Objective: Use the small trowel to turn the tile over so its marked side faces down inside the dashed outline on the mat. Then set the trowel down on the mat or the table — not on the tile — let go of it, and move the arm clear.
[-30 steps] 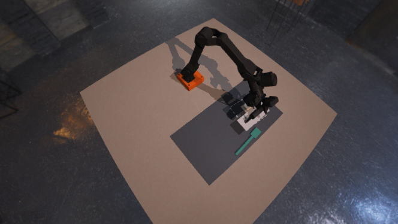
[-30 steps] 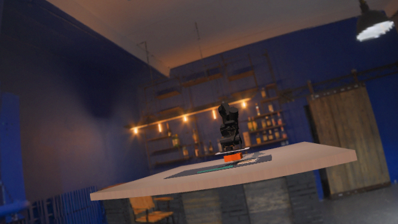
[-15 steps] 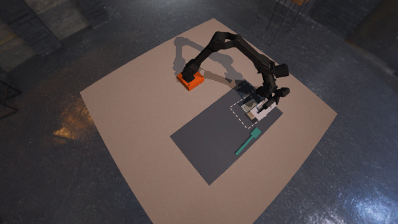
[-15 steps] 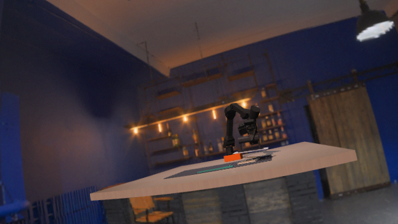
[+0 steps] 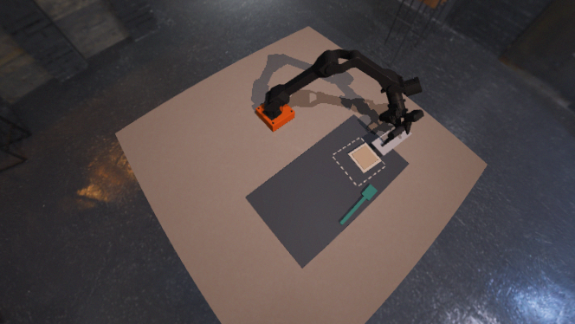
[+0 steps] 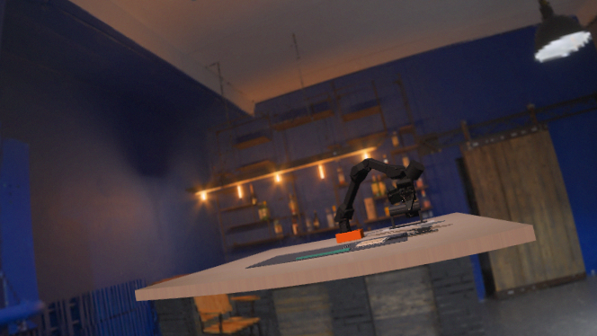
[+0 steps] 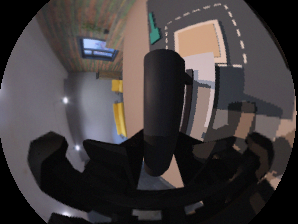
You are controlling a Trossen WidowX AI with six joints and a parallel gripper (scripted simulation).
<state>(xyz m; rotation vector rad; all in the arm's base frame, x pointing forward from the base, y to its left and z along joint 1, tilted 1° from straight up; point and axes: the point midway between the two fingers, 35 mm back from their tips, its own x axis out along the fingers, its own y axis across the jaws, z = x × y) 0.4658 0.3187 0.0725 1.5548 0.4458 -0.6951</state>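
My gripper tip is 330 mm to the left of the small teal trowel, 80 mm above it and 50 mm short of it. Round my gripper tip: square tile 170 mm to the right, 80 mm below, 60 mm behind; dark grey mat 350 mm to the right, 110 mm below, 90 mm behind.
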